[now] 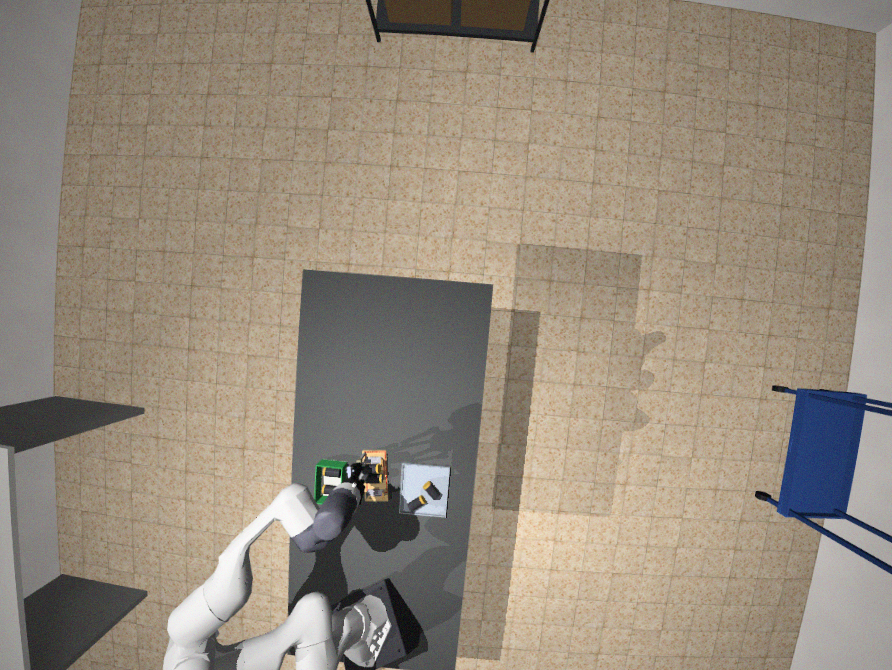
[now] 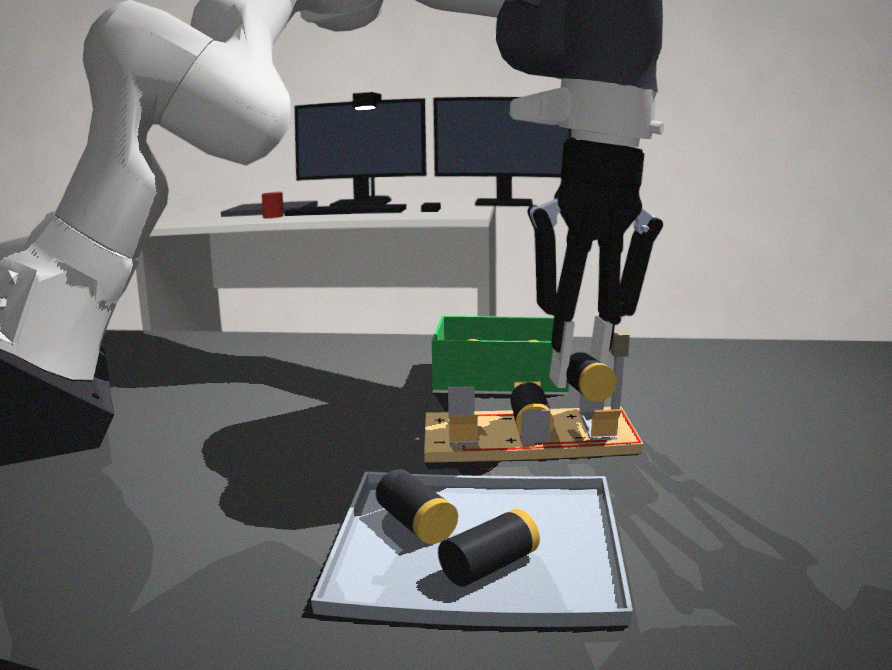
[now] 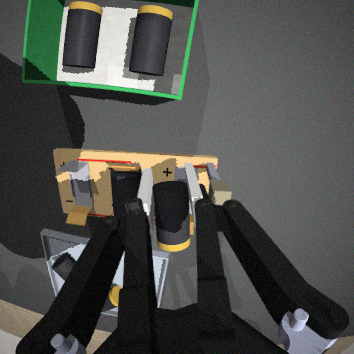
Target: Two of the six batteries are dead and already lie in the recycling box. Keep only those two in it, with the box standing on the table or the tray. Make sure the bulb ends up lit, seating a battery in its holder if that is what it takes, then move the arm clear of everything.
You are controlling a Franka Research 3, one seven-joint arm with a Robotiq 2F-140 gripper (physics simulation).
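Observation:
My gripper (image 2: 581, 353) (image 3: 168, 177) is shut on a black battery (image 2: 592, 377) (image 3: 171, 212), its gold end towards the tray. It holds this battery above the right bay of the wooden holder board (image 2: 490, 455) (image 3: 145, 155). Another battery (image 2: 530, 400) (image 3: 126, 185) lies in the middle bay; the left bay is empty. A beige block (image 2: 620, 344) (image 3: 220, 194) tops a post at the board's right end; I cannot make out a lit bulb. The green box (image 2: 490, 366) (image 3: 184, 65) stands behind the board with two batteries (image 3: 82, 39) (image 3: 150, 42) inside.
The pale tray (image 1: 414, 477) (image 2: 576, 569) stands in front of the board, holding two batteries (image 2: 416, 507) (image 2: 490, 548). The post stands close beside the right finger. The arm's base (image 1: 392, 613) is at one end of the dark table (image 1: 389, 346). A desk with monitors is behind.

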